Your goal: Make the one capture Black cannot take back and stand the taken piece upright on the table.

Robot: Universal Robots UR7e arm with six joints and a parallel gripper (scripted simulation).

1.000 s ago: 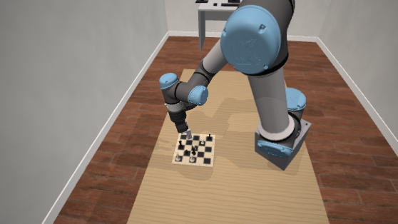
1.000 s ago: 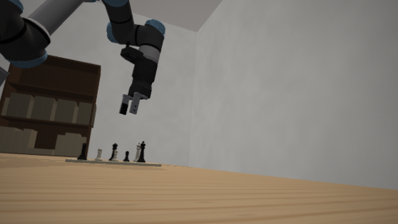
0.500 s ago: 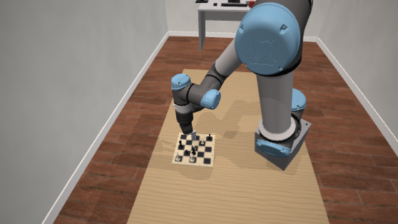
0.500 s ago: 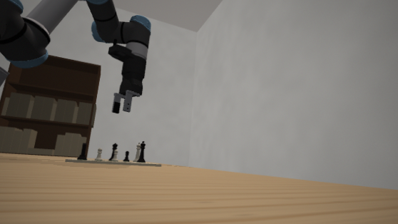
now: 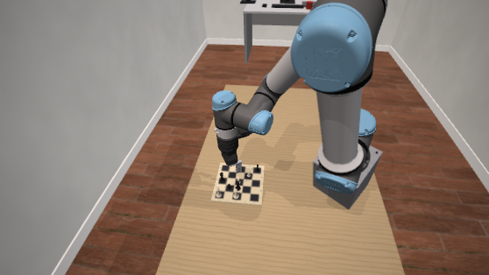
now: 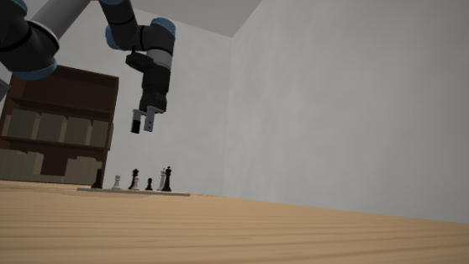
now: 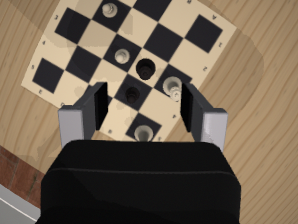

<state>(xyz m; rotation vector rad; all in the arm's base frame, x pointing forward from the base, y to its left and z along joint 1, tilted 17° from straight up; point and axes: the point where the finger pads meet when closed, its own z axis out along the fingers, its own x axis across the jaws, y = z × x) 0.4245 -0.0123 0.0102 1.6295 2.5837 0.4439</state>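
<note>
Right now my hand is 150 mm above the black pawn and 40 mm short of it. The rest, counted from my hand: chessboard 170 mm below, 40 mm to the right.
</note>
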